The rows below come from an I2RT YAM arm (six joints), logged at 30 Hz.
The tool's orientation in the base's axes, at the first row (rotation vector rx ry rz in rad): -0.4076, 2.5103, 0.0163
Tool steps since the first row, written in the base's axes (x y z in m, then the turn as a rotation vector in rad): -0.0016, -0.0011, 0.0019, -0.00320, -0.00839, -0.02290; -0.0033, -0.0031, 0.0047, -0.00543, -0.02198, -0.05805; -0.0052, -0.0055, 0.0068, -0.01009, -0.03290, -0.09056; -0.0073, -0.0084, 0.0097, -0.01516, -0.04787, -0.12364; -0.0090, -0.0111, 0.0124, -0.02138, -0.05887, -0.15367; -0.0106, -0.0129, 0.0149, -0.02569, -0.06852, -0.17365; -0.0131, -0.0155, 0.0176, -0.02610, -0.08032, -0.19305; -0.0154, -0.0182, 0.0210, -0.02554, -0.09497, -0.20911; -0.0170, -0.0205, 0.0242, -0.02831, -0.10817, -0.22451
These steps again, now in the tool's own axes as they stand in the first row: 0.0005, -0.0007, -0.0026, 0.01766, -0.00526, 0.01629; 0.0008, -0.0024, -0.0060, 0.04289, -0.01479, 0.04271; 0.0018, -0.0043, -0.0091, 0.06777, -0.02127, 0.06588; 0.0027, -0.0066, -0.0129, 0.09445, -0.03145, 0.08887; 0.0033, -0.0089, -0.0164, 0.11919, -0.03775, 0.10912; 0.0036, -0.0104, -0.0195, 0.13644, -0.04412, 0.12225; 0.0048, -0.0123, -0.0234, 0.15095, -0.05371, 0.13685; 0.0055, -0.0145, -0.0277, 0.16366, -0.06657, 0.14894; 0.0056, -0.0165, -0.0315, 0.17817, -0.07713, 0.15878
